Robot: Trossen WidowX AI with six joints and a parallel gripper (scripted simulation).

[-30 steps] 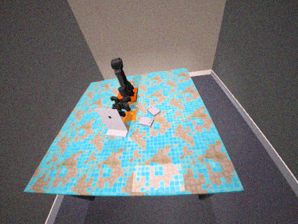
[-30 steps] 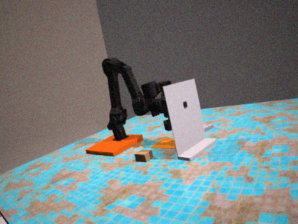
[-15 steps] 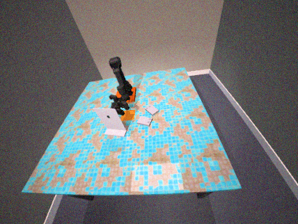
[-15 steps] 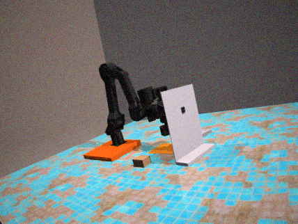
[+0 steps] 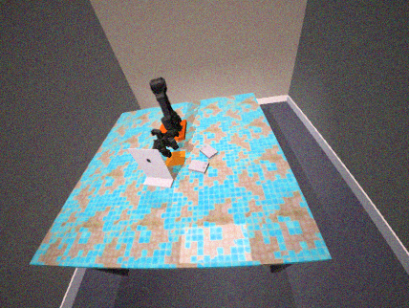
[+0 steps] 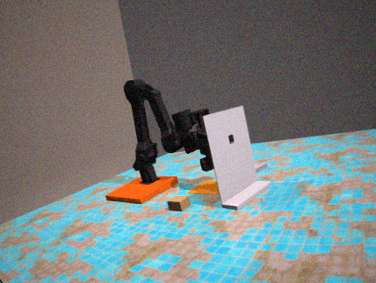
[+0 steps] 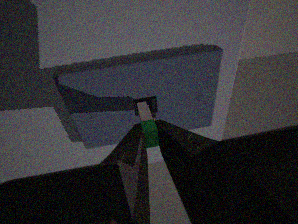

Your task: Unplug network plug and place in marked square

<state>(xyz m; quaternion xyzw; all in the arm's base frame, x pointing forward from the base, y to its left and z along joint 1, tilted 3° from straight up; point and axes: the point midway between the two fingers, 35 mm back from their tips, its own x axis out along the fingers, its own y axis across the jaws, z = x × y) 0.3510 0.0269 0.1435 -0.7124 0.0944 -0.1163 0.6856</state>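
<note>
The orange marked square is 120 mm behind my gripper tip, 40 mm to the left of it and 160 mm below it. The rest, counted from my gripper tip: thin pale tab (10 mm ahead); white panel (50 mm ahead, 60 mm below); green plug (10 mm ahead).
</note>
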